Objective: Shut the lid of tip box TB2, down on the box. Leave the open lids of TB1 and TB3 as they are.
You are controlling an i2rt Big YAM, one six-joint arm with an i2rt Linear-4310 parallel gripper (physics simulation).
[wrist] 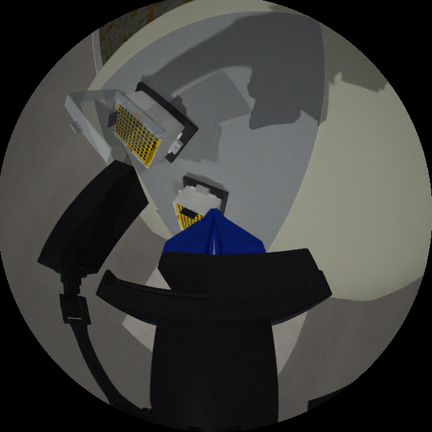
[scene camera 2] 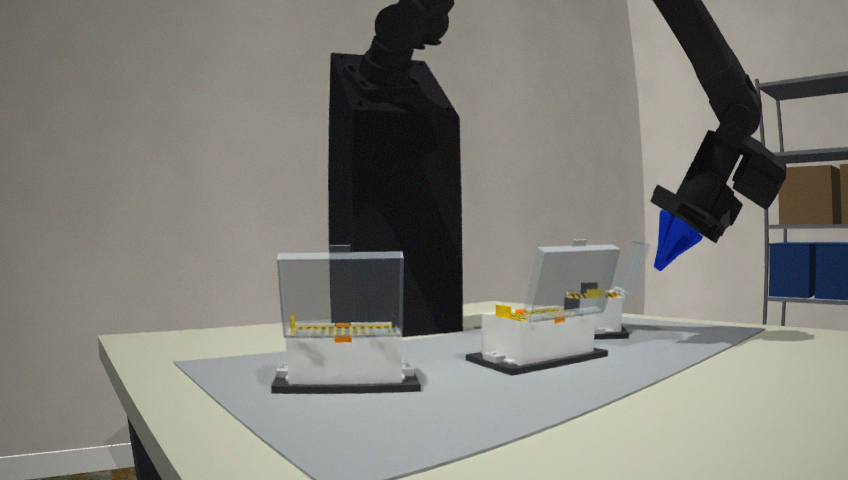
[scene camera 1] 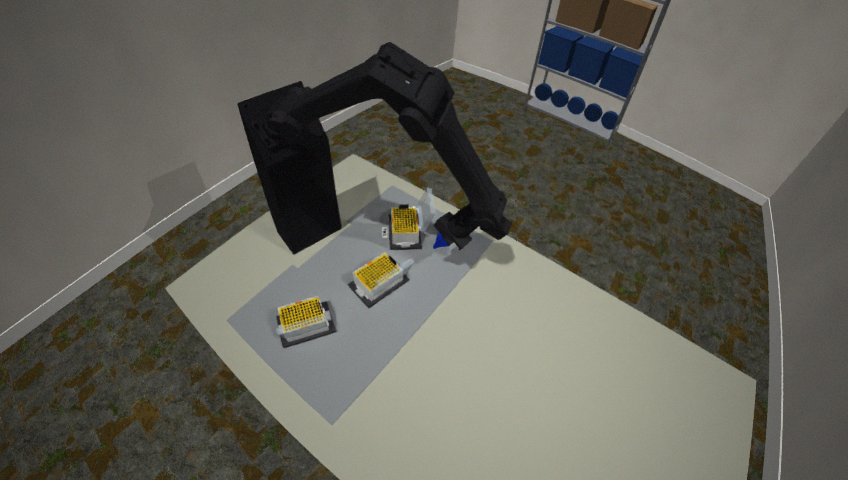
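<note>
Three white tip boxes with yellow racks stand in a row, all with clear lids up; no label is readable, so I cannot tell which is TB2. The back box has its lid raised. The middle box has its lid leaning back; I cannot make it out in the wrist view. The near box has its lid upright. My gripper is shut and empty, above the mat beyond the back box's lid, apart from it.
The boxes stand on dark bases on a grey mat over a cream table. The black arm pedestal rises behind them. A shelf rack stands in the background. A small white card lies beside the back box.
</note>
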